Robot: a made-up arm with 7 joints.
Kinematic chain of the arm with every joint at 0, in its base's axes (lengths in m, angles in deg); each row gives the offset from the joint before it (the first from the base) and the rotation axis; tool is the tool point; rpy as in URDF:
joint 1: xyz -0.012 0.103 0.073 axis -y
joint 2: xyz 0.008 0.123 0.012 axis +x
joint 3: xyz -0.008 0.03 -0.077 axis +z
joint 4: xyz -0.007 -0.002 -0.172 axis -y
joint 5: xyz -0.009 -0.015 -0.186 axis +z
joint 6: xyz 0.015 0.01 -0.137 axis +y
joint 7: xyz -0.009 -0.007 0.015 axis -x
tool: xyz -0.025 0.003 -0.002 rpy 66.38 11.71 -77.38
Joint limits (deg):
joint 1: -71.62..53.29
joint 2: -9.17..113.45
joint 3: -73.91..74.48
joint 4: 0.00..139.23
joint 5: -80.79..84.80
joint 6: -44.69..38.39
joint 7: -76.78..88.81
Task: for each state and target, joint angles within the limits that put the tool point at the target. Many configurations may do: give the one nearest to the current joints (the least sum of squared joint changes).
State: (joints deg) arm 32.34 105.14 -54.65 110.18 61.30 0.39 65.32
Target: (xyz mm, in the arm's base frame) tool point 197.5 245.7 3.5
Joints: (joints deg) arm 37.20 77.23 -52.14 130.14 62.18 -4.25 65.41
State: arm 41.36 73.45 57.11 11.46 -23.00 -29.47 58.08
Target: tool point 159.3 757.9 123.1
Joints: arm 53.29 63.12 38.42 37.72 -21.79 -35.00 58.34
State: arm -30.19 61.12 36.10 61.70 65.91 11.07 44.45
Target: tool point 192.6 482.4 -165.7
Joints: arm -29.29 48.74 15.23 89.17 67.78 11.49 44.82
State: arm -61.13 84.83 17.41 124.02 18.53 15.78 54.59
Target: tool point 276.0 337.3 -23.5
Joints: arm -53.52 97.07 29.16 117.51 17.90 12.78 54.44
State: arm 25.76 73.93 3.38 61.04 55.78 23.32 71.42
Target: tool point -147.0 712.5 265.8
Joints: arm 53.29 112.80 -3.10 18.83 55.40 38.39 71.97
